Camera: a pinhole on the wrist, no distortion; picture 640 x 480 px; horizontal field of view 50.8 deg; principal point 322.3 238.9 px. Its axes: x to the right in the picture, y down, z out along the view. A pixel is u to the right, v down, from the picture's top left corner.
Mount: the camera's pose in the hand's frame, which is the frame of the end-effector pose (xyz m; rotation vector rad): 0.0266 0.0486 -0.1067 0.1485 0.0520 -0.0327
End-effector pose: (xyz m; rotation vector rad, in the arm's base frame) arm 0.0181 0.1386 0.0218 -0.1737 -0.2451 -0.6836
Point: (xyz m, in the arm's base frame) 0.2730 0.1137 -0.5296
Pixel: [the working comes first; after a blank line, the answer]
In the camera's frame: 0.0463 0.0694 -0.4829

behind the camera
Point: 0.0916 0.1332 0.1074
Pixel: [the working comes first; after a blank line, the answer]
In the camera's frame: 0.0463 0.0157 0.1775

498 299
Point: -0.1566 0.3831 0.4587
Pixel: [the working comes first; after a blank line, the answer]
In the camera's frame: -0.2148 0.0750 0.5967

80 324
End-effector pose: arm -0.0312 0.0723 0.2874 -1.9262 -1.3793 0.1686
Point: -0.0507 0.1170 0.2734
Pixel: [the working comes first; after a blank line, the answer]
In the camera's frame: -0.0067 -0.0383 0.1556

293 73
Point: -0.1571 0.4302 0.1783
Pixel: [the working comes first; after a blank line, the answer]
In the camera's frame: 0.1764 -0.0546 0.4466

588 156
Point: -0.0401 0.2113 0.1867
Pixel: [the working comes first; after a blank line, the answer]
In the camera's frame: 0.0452 0.0281 0.2526

443 314
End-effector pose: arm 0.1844 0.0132 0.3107 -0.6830 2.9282 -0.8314
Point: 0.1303 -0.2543 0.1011
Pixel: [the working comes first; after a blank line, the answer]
In the camera's frame: 0.0947 -0.0586 0.4306

471 147
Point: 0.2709 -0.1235 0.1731
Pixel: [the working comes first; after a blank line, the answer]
In the camera's frame: -0.0740 -0.0744 0.3152

164 80
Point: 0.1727 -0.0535 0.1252
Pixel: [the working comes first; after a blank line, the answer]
In the camera's frame: -0.0221 0.0425 0.2934

272 336
